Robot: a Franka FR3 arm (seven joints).
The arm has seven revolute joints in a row. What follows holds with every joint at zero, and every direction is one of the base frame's.
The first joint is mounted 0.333 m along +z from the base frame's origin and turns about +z.
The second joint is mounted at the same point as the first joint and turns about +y.
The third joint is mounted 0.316 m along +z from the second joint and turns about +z.
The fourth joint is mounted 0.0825 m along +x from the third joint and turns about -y.
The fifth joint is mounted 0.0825 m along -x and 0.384 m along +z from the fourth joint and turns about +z.
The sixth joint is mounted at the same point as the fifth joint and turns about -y.
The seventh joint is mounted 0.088 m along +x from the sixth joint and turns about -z.
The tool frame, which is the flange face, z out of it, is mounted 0.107 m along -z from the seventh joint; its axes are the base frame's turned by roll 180, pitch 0 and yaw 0 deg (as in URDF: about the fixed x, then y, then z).
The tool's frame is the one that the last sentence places.
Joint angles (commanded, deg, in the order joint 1, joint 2, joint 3, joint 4, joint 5, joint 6, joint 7), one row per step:
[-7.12 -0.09 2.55 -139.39 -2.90 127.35 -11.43]
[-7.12 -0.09 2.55 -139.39 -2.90 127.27 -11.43]
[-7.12 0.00 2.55 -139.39 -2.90 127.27 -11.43]
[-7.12 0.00 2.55 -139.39 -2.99 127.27 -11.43]
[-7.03 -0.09 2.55 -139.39 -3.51 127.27 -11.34]
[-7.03 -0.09 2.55 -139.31 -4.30 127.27 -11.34]
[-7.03 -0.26 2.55 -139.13 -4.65 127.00 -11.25]
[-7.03 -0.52 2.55 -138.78 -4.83 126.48 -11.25]
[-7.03 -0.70 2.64 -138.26 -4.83 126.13 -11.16]
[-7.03 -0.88 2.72 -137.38 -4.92 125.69 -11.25]
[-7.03 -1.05 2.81 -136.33 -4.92 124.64 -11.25]
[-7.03 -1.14 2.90 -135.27 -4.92 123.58 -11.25]
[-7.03 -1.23 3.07 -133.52 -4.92 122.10 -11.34]
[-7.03 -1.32 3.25 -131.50 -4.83 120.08 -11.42]
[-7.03 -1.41 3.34 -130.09 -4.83 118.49 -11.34]
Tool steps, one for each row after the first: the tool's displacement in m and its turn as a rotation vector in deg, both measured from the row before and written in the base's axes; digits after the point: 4 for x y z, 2 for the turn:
[-0.0002 0.0000 -0.0001 0.00 0.08 0.00]
[-0.0001 0.0000 -0.0007 0.01 0.09 0.00]
[0.0000 0.0000 0.0000 -0.06 0.00 0.07]
[0.0001 0.0004 0.0007 -0.37 -0.07 0.40]
[0.0005 -0.0005 0.0005 -0.52 -0.04 0.60]
[0.0007 -0.0003 0.0023 -0.28 -0.06 0.16]
[0.0012 -0.0003 0.0038 -0.17 -0.08 0.11]
[0.0026 0.0005 0.0045 -0.08 -0.35 -0.02]
[0.0045 0.0002 0.0069 -0.13 -0.61 0.21]
[0.0041 0.0002 0.0074 -0.09 -0.17 0.03]
[0.0040 0.0002 0.0069 -0.08 -0.09 0.03]
[0.0069 0.0007 0.0114 -0.10 -0.35 0.17]
[0.0068 0.0008 0.0129 -0.05 -0.09 0.07]
[0.0041 0.0002 0.0092 -0.10 0.09 -0.09]

